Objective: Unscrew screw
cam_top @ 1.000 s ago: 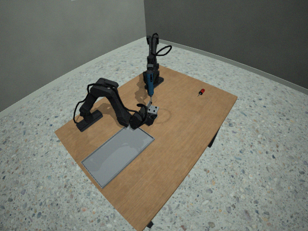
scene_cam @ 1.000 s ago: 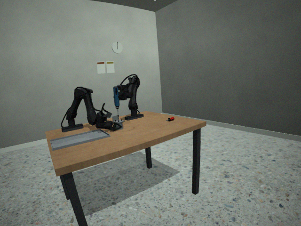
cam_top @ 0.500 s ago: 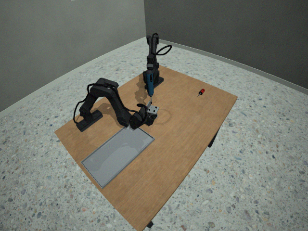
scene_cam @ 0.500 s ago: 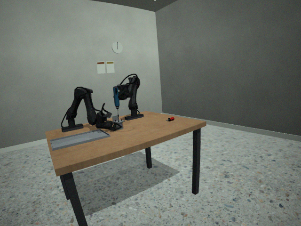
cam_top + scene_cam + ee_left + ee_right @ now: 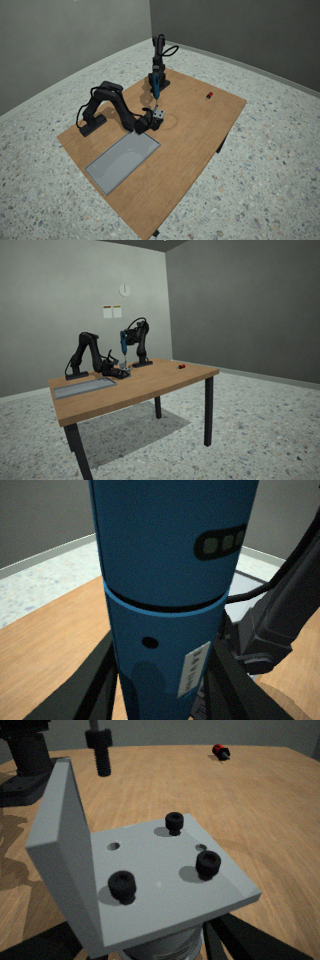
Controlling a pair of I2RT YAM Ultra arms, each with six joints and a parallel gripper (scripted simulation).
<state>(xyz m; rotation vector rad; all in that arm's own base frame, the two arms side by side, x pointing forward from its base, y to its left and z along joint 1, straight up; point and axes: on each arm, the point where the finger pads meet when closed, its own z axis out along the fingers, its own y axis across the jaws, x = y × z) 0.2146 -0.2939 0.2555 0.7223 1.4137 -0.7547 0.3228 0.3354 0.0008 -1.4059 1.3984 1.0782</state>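
Right now my right hand is 10 mm below the joint module. Also, from my right hand: grey L-shaped bracket 50 mm above; then flat grey tray 70 mm ahead, 350 mm to the right, 20 mm below; then screw 20 mm behind, 10 mm to the left, 90 mm above.
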